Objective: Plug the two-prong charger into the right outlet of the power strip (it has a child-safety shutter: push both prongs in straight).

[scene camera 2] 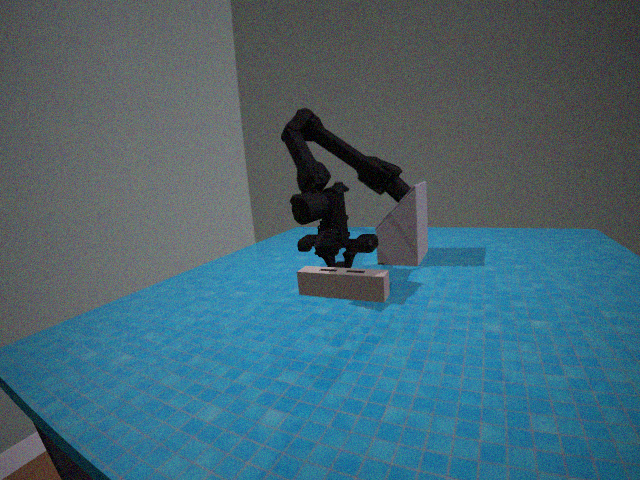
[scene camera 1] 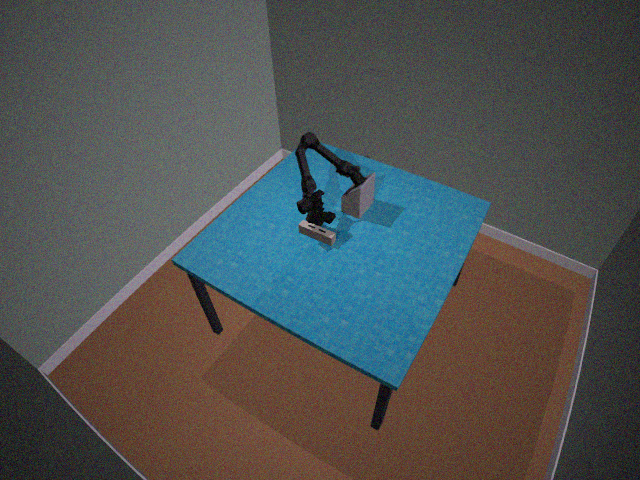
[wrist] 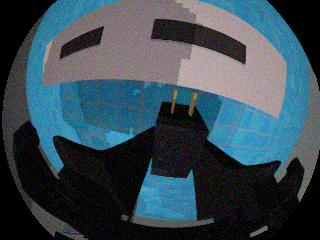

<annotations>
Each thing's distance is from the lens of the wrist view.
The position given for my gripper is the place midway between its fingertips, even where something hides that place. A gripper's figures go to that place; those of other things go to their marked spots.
my gripper (wrist: 174,133): 10 cm
black two-prong charger (wrist: 180,134): 6 cm
</annotations>
